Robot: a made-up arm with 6 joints.
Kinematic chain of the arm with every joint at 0, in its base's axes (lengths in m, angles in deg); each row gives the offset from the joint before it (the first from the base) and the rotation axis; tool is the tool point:
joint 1: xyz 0 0 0.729 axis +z
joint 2: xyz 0.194 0 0 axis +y
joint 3: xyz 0 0 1.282 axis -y
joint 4: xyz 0 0 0.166 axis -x
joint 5: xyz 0.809 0 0 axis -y
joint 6: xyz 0.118 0 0 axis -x
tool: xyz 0 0 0
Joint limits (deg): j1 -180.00..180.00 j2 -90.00..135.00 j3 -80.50..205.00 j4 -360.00..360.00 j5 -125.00..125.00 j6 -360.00..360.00
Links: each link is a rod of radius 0.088 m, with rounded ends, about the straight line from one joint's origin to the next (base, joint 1, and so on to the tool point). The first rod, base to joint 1, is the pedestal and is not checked.
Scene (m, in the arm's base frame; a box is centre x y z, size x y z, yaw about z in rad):
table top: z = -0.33
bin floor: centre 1.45 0.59 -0.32 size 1.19 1 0.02 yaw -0.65
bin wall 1: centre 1.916 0.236 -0.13 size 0.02 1 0.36 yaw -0.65
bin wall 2: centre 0.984 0.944 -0.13 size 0.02 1 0.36 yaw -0.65
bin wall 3: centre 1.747 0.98 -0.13 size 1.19 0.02 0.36 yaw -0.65
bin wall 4: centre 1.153 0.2 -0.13 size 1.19 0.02 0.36 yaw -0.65
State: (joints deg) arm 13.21 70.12 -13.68 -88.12 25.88 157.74
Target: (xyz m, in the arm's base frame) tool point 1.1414 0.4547 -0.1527
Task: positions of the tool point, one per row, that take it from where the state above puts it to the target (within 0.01 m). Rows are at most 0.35 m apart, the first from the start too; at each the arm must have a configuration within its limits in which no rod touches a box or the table.
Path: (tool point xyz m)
1: 1.4039 0.4197 0.0272
2: 1.1415 0.4547 -0.1527

